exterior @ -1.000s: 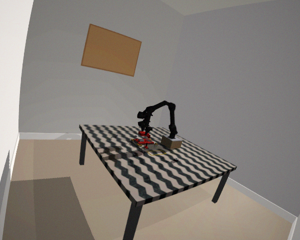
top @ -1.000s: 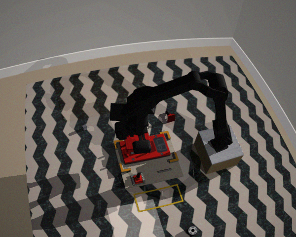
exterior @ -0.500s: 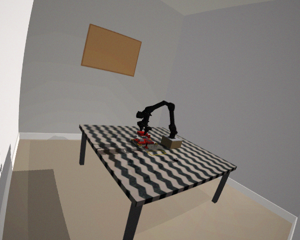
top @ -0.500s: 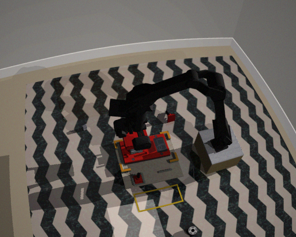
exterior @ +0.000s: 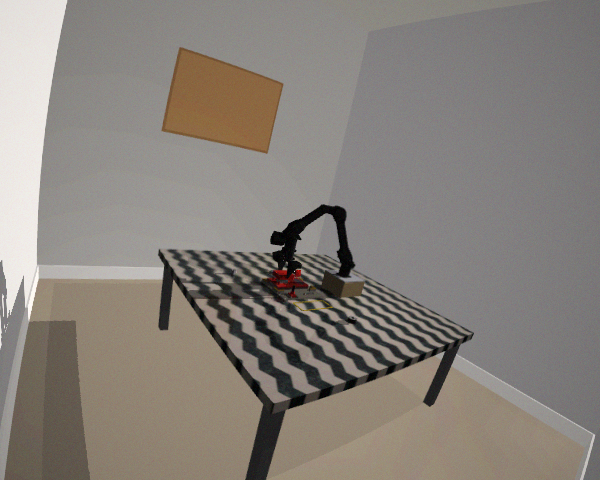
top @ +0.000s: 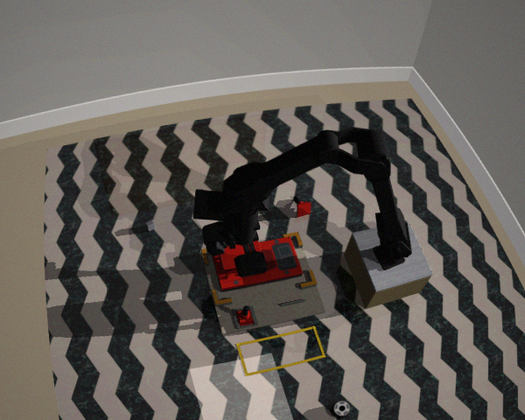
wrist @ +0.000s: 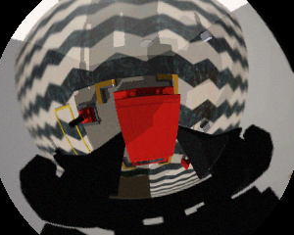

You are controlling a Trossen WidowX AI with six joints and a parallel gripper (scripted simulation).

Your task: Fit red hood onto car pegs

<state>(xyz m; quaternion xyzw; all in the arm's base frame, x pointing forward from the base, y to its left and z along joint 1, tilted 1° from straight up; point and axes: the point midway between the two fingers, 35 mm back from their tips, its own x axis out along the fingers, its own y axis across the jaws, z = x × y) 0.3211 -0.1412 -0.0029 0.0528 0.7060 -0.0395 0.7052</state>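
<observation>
Right now the red hood is 1 cm above my gripper tip. From my gripper tip the other things lie so: grey engine block: 4 cm below.
</observation>
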